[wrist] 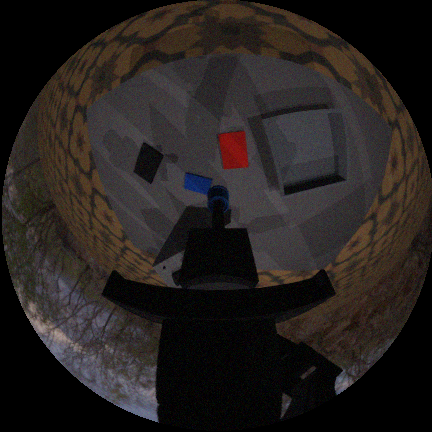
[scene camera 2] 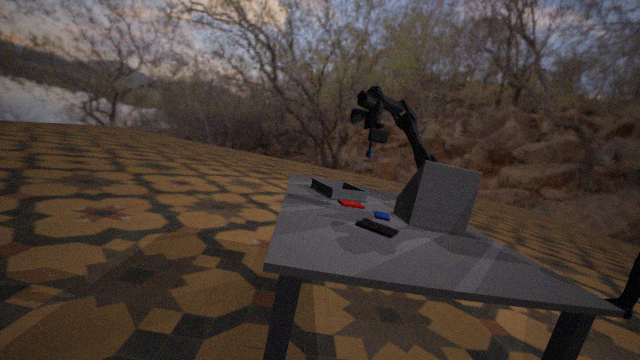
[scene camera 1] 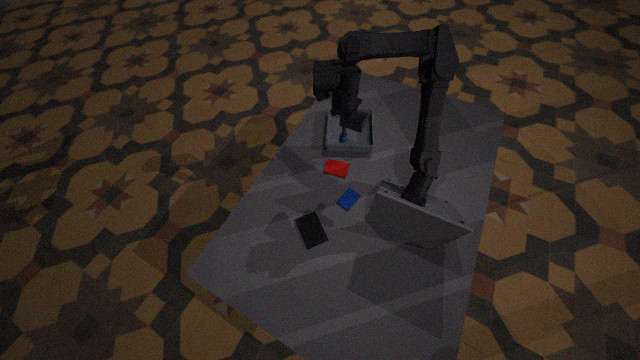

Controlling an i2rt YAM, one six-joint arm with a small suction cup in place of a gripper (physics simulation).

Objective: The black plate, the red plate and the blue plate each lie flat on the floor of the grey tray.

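Seen in the pictures: hand at its tool point: (wrist: 217,194) (scene camera 2: 368,157) (scene camera 1: 342,140); arm's base at its link origin: (scene camera 2: 434,184) (scene camera 1: 413,196).
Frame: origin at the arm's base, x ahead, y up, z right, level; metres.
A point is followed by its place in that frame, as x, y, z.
Observation:
The black plate (scene camera 1: 311,230) {0.269, -0.166, -0.240} (scene camera 2: 377,227) {0.276, -0.166, -0.250} (wrist: 148,163) {0.274, -0.166, -0.224} lies flat on the table, farthest from the tray. The blue plate (scene camera 1: 348,199) {0.206, -0.166, -0.050} (scene camera 2: 382,215) {0.209, -0.166, -0.060} (wrist: 198,183) {0.210, -0.166, -0.040} lies flat on the table between the black plate and the arm's base. The red plate (scene camera 1: 336,168) {0.323, -0.165, 0.057} (scene camera 2: 351,204) {0.329, -0.165, 0.030} (wrist: 233,150) {0.325, -0.165, 0.062} lies flat on the table beside the grey tray (scene camera 1: 348,151) {0.324, -0.168, 0.174} (scene camera 2: 321,188) {0.463, -0.156, 0.229} (wrist: 340,142) {0.432, -0.152, 0.375}. The part of the tray floor that shows has no plate on it. My suction cup (scene camera 1: 343,138) (scene camera 2: 369,154) (wrist: 218,198) hangs high above the table, pointing down, with nothing on it; it is open.
The arm's grey wedge-shaped base block (scene camera 1: 415,220) {-0.031, 0.015, -0.085} (scene camera 2: 446,197) {-0.023, -0.036, -0.085} stands on the table (scene camera 1: 400,320) {-0.137, -0.176, -0.339} (scene camera 2: 425,270) {0.212, -0.175, -0.511} (wrist: 200,115) {0.420, -0.176, -0.038}, close to the blue plate. The tray's raised walls stand near the table's far end. A dark object shows at the right edge of scene camera 2.

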